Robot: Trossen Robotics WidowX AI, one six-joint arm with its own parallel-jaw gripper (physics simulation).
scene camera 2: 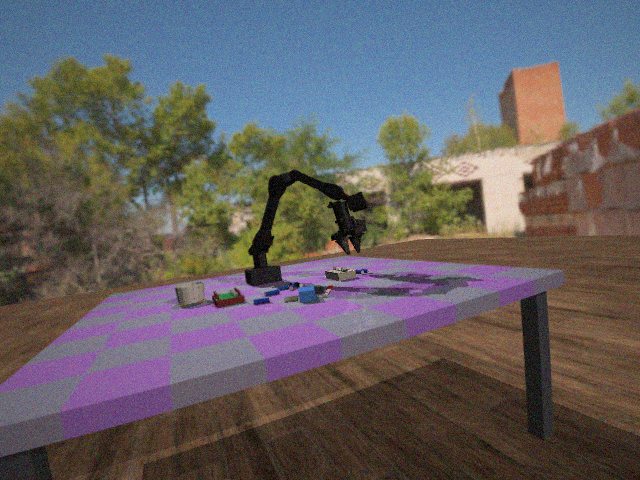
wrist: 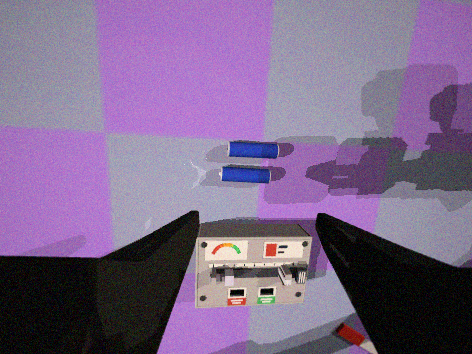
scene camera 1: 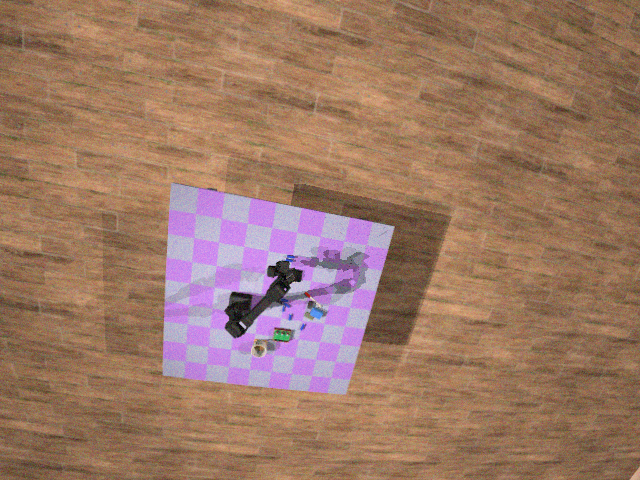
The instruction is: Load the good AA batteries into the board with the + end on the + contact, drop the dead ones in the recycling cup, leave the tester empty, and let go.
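Places are measured from the arm's base along level axes (x back, y right, z up), in centimetres.
Pixels of known places: gripper, fingertip midpoint: (scene camera 2: 353, 253) (wrist: 257, 218); arm's base at its link origin: (scene camera 2: 261, 267) (scene camera 1: 237, 306).
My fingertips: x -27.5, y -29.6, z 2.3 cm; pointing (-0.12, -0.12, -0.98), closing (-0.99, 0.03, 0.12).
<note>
Ahead of a thing's pixels: the offset from my fingertips to its top centre. "*": to the spot under its first point. Level surfaces: height alone.
My gripper (scene camera 2: 352, 252) (wrist: 257, 218) is open and empty, above the table. In the wrist view the grey tester {dz -3.8, dx -0.9, dy +7.8 cm} (wrist: 255, 252) (scene camera 2: 340, 273) lies below and between its fingers; its slot between metal contacts shows no battery. Two blue batteries, one {dz -6.7, dx -1.3, dy -3.8 cm} (wrist: 253, 149) beyond the other {dz -6.7, dx -0.3, dy -1.4 cm} (wrist: 245, 175), lie parallel on the table beside the tester. More blue batteries (scene camera 1: 290, 316) (scene camera 2: 261, 300) lie near the green board {dz -4.3, dx -1.2, dy +50.8 cm} (scene camera 1: 282, 335) with red ends {* dz -6.1, dx -4.6, dy +51.3 cm} (scene camera 2: 228, 297). The pale recycling cup {dz -2.1, dx +12.5, dy +60.6 cm} (scene camera 1: 258, 355) (scene camera 2: 190, 294) stands beside the board. Battery polarity, board loading and cup contents are unclear.
A blue block-like object {dz -5.1, dx -21.7, dy +32.2 cm} (scene camera 1: 315, 313) (scene camera 2: 307, 294) lies right of the loose batteries, with a red-and-white stick {dz -7.3, dx -18.5, dy +23.5 cm} (scene camera 1: 308, 294) (wrist: 350, 334) close by. The arm's black base (scene camera 2: 263, 275) stands on the checkered table {dz -8.1 cm} (scene camera 1: 186, 196) (scene camera 2: 206, 361).
</note>
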